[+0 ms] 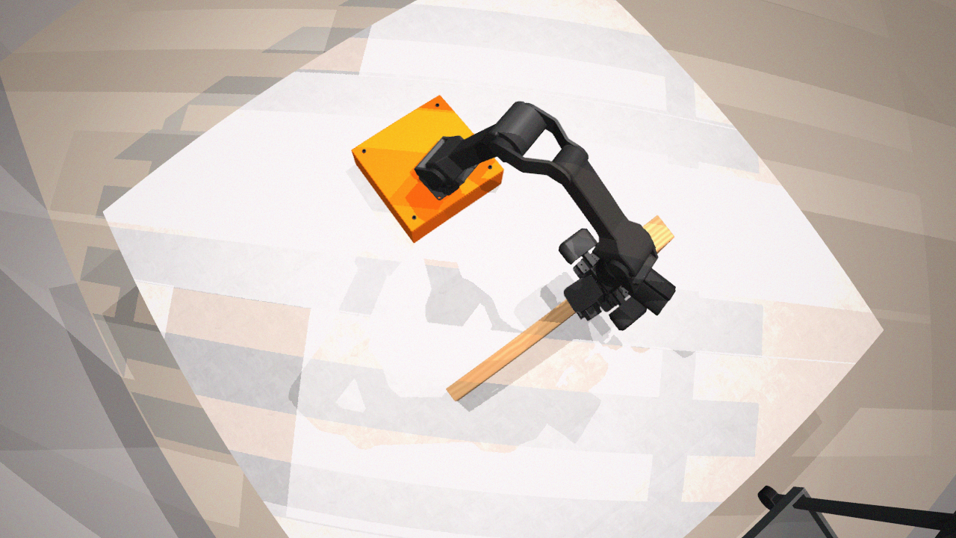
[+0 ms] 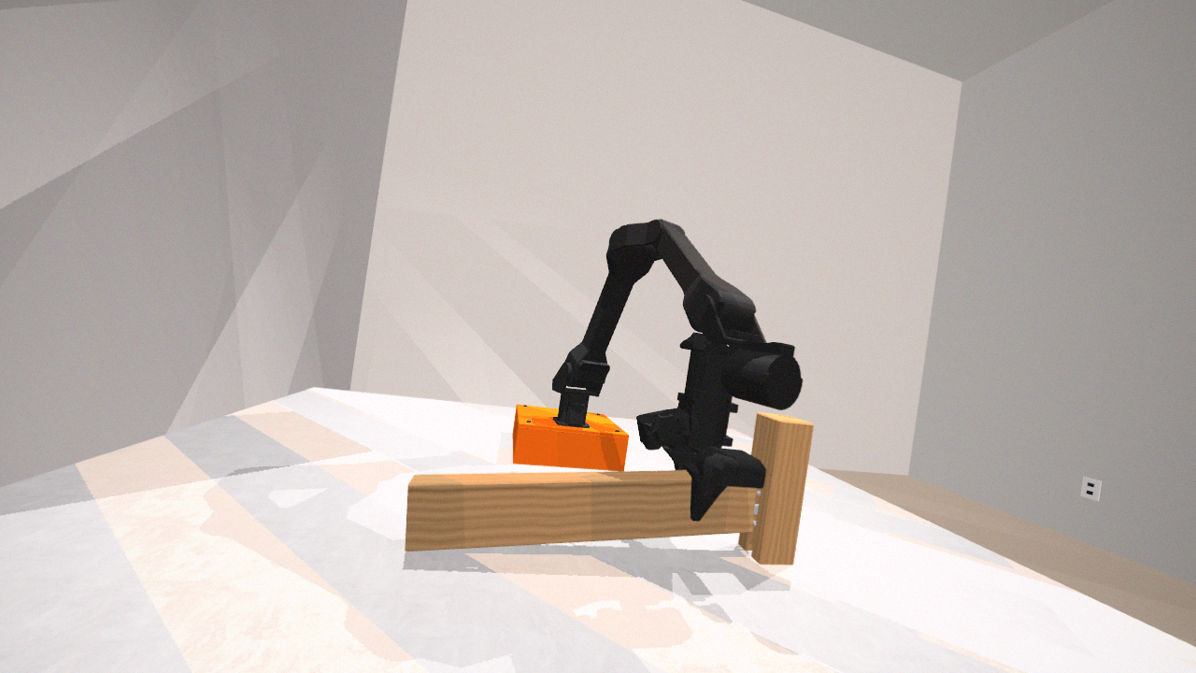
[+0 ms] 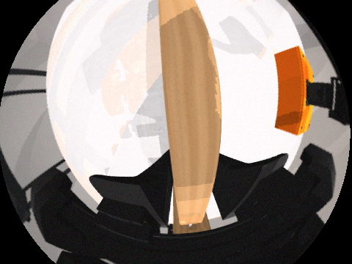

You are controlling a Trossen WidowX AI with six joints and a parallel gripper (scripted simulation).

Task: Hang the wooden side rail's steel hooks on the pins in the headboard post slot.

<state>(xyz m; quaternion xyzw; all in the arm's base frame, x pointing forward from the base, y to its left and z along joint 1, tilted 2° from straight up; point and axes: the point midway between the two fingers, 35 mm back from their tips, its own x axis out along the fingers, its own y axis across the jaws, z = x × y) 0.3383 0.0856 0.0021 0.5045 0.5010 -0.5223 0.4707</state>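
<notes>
My gripper tip is now 110 mm to the right of the headboard post, 40 mm below it and 10 mm short of it.
</notes>
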